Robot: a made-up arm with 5 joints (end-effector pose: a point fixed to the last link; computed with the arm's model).
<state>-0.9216 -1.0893 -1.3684 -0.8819 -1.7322</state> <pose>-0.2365 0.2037 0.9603 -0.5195 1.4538 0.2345</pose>
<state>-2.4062 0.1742 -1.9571 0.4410 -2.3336</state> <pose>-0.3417 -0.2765 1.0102 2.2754 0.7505 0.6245</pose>
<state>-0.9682 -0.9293 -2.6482 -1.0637 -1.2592</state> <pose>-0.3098 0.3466 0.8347 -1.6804 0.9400 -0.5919</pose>
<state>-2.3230 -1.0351 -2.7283 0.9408 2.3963</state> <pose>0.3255 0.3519 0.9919 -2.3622 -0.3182 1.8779</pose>
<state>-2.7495 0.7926 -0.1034 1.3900 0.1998</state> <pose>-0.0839 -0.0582 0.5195 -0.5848 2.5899 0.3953</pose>
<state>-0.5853 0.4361 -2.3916 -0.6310 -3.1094</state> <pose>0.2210 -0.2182 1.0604 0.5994 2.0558 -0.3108</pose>
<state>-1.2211 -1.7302 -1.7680 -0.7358 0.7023</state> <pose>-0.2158 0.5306 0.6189 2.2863 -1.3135 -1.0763</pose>
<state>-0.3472 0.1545 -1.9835 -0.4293 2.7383</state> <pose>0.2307 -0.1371 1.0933 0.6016 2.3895 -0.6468</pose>
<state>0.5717 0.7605 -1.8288 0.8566 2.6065</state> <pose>0.4998 0.2886 0.6057 0.8880 -1.6109 0.8814</pose>
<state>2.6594 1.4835 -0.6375 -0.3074 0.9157</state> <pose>-0.2726 0.0937 0.1991 -1.0372 -1.8381 -1.2480</pose>
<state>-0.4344 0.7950 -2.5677 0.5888 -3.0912</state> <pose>0.5163 -0.3054 0.8725 -0.6100 -2.7007 -0.1850</pose>
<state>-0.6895 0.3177 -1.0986 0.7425 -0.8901</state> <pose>0.2816 -0.3029 0.6298 -2.0989 -0.2433 -2.1567</pose>
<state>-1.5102 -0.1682 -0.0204 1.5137 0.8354</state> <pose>-0.0118 -0.0216 0.5662 1.6074 -1.6880 -0.4987</pose>
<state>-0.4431 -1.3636 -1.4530 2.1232 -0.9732</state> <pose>-0.2007 0.0332 0.8001 -1.4267 -1.0266 -2.5605</pose>
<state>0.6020 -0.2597 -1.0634 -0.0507 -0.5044</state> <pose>0.1996 0.1069 0.9165 -0.0458 -0.7013 -2.4127</pose>
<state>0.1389 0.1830 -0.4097 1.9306 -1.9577</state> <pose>0.0692 -0.0509 0.5848 -1.1893 0.0349 0.2009</pose>
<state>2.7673 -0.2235 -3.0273 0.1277 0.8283</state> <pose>0.1540 -0.1062 1.1475 -0.3635 1.5260 0.3470</pose>
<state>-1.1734 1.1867 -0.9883 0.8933 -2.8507</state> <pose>0.0779 -0.3350 0.2517 -0.5339 -0.2539 -1.2111</pose>
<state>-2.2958 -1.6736 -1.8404 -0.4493 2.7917</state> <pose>0.3797 0.4467 0.6543 1.0392 0.0004 -2.2674</pose>
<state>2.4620 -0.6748 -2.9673 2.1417 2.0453</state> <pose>0.1438 -0.1587 1.0791 -1.9760 0.6511 -0.4923</pose>
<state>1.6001 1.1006 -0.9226 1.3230 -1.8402</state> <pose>0.0059 0.2277 0.3256 -0.9435 -1.0652 1.3049</pose>
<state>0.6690 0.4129 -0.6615 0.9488 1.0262</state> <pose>0.2029 0.1566 0.4986 2.1613 0.1694 1.3092</pose>
